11 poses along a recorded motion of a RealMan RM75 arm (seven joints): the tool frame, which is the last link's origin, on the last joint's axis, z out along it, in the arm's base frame.
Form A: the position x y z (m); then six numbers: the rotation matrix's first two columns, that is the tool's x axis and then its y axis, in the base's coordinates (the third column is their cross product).
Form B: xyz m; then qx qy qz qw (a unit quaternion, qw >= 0). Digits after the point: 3 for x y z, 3 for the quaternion.
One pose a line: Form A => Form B
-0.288, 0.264, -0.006, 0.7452, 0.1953, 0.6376, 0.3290, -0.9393, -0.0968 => -0.288, 0.264, -0.006, -0.929, -0.141, -0.328, 0.102
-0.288, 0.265, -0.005, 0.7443, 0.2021, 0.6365, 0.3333, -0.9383, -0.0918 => -0.288, 0.265, -0.005, -0.928, -0.144, -0.327, 0.100
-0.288, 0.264, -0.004, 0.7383, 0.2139, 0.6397, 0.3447, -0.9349, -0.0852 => -0.288, 0.264, -0.004, -0.927, -0.151, -0.329, 0.099
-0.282, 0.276, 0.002, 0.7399, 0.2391, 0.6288, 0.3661, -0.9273, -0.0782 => -0.282, 0.276, 0.002, -0.927, -0.163, -0.322, 0.099
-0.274, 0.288, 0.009, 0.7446, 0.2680, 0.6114, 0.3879, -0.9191, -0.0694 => -0.274, 0.288, 0.009, -0.929, -0.176, -0.311, 0.096
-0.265, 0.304, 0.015, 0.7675, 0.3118, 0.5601, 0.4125, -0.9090, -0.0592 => -0.265, 0.304, 0.015, -0.936, -0.194, -0.281, 0.090
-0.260, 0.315, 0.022, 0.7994, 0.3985, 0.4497, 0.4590, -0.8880, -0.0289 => -0.260, 0.315, 0.022, -0.946, -0.227, -0.221, 0.068
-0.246, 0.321, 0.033, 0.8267, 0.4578, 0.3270, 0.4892, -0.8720, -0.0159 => -0.246, 0.321, 0.033, -0.954, -0.248, -0.158, 0.050
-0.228, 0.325, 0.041, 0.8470, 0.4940, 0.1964, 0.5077, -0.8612, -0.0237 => -0.228, 0.325, 0.041, -0.960, -0.261, -0.092, 0.037
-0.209, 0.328, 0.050, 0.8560, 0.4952, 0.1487, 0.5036, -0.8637, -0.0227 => -0.209, 0.328, 0.050, -0.963, -0.259, -0.069, 0.030
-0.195, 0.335, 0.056, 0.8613, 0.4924, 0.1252, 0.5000, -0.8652, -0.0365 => -0.195, 0.335, 0.056, -0.964, -0.257, -0.056, 0.034
